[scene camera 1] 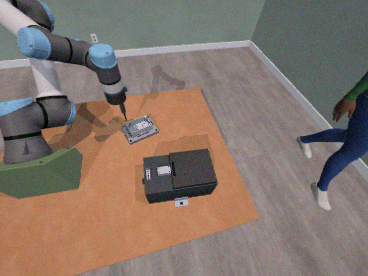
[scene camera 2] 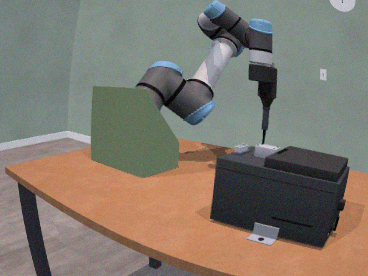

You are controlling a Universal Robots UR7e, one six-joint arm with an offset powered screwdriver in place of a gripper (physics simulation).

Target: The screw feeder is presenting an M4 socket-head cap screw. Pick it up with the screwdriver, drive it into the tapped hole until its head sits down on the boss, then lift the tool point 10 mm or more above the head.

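Observation:
The screwdriver [scene camera 1: 126, 119] [scene camera 2: 264, 142] points down, nearly upright. In scene camera 1 its thin bit ends at the back left corner of the grey metal part [scene camera 1: 131, 137], at or a little above it; the exact gap cannot be told. The tapped hole, its boss and any screw at the bit are too small to make out. In scene camera 2 the bit's tip shows just above the light block on the feeder's top, and the metal part is hidden behind the feeder. The black screw feeder [scene camera 1: 194, 170] [scene camera 2: 272, 200] stands in front of the part, apart from the bit.
The arm's green pedestal [scene camera 1: 45, 175] [scene camera 2: 127, 132] stands at the left of the orange table top [scene camera 1: 110, 225] [scene camera 2: 150, 210]. A small metal bracket [scene camera 1: 181, 202] [scene camera 2: 265, 234] sticks out at the feeder's front foot. A person [scene camera 1: 340, 145] is on the floor at the right.

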